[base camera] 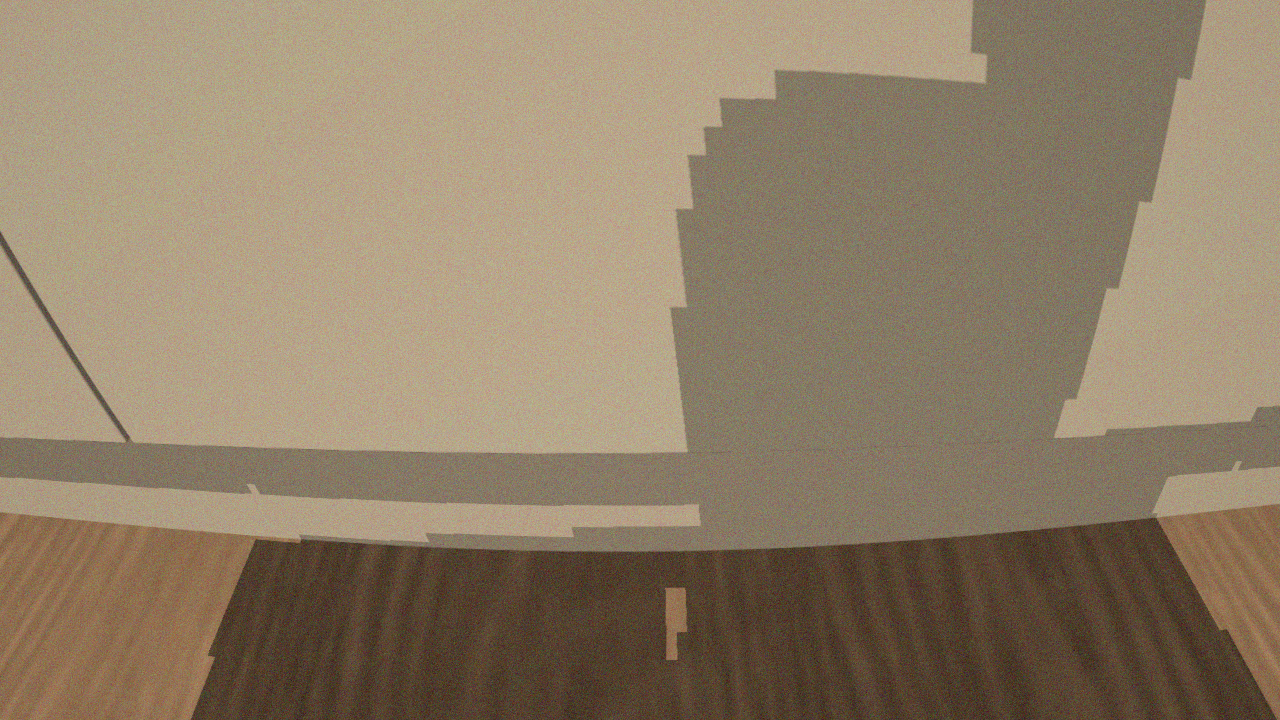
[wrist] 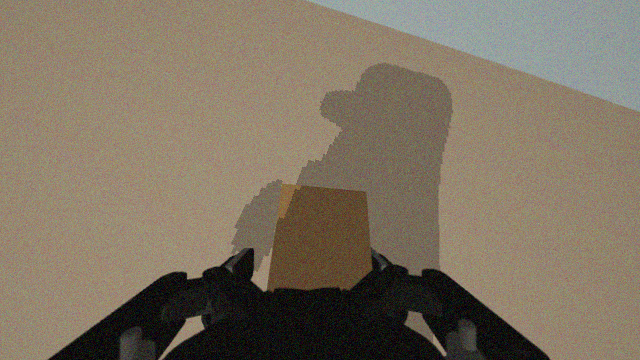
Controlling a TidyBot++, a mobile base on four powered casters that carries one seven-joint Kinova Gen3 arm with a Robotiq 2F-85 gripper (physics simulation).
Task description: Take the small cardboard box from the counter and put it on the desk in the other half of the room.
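Frame: origin at the arm's base, x ahead, y up, z right, level; millimetres.
Seen in the pictures: gripper, fingertip midpoint: (wrist: 308, 260).
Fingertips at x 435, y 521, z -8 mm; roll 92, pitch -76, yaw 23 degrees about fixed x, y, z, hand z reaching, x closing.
Note:
A point is followed by its place in that frame.
The small cardboard box (wrist: 322, 237) {x 447, y 564, z -6 mm} stands on the tan counter (wrist: 150, 125) {x 522, y 514, z -195 mm} in the wrist view, mostly in shadow with a lit strip at its upper left corner. My gripper (wrist: 308, 260) {x 435, y 521, z -8 mm} is open, with the box between its fingers. The box's right side is close against the right finger and covers part of that fingertip; a gap shows between the box and the left finger. The lower part of the box is hidden by the gripper body. The desk does not show in either view.
In the base camera view a cream cabinet front (base camera: 358, 223) {x 296, y -143, z -75 mm} stands close ahead, with a dark seam at the left and the arm's shadow on it. Wooden floor (base camera: 98, 608) {x 303, y -396, z -351 mm} runs along its foot. The counter's edge crosses the upper right of the wrist view, with a pale blue surface (wrist: 540, 35) {x 865, y 564, z 295 mm} beyond.

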